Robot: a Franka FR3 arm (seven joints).
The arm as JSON. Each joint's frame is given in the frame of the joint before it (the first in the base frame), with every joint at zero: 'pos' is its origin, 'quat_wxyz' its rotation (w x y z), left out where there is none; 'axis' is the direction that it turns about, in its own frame. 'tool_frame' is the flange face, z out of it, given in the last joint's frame.
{
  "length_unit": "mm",
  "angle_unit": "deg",
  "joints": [
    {
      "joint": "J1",
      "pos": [
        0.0,
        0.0,
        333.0
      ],
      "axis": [
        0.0,
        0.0,
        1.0
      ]
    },
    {
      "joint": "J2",
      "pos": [
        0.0,
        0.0,
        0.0
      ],
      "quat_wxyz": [
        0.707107,
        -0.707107,
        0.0,
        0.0
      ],
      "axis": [
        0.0,
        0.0,
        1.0
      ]
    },
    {
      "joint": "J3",
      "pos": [
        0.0,
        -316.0,
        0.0
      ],
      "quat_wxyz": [
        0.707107,
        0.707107,
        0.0,
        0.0
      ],
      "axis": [
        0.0,
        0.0,
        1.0
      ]
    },
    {
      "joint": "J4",
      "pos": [
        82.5,
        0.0,
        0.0
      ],
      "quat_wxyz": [
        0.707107,
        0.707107,
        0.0,
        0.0
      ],
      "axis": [
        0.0,
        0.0,
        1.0
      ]
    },
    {
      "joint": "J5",
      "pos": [
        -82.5,
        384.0,
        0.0
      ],
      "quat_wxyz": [
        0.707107,
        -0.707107,
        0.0,
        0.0
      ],
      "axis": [
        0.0,
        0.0,
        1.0
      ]
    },
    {
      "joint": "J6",
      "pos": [
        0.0,
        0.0,
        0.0
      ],
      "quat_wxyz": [
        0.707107,
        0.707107,
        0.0,
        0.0
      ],
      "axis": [
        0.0,
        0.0,
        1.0
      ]
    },
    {
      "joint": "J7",
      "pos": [
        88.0,
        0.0,
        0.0
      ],
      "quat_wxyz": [
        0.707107,
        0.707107,
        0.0,
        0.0
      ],
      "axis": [
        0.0,
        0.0,
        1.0
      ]
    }
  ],
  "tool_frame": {
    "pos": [
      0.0,
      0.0,
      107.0
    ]
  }
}
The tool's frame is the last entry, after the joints.
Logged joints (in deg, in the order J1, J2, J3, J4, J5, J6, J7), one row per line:
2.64, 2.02, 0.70, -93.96, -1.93, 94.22, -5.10
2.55, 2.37, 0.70, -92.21, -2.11, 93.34, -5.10
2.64, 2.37, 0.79, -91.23, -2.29, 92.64, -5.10
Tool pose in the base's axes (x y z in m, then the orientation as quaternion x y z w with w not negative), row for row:
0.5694, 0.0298, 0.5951, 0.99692, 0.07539, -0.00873, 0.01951
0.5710, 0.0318, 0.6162, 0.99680, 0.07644, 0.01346, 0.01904
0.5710, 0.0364, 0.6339, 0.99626, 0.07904, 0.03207, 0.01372
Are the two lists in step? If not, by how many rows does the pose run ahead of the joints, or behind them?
The pose runs 2 rows ahead of the joints: the pose in row i belongs to the joints in row i + 2.
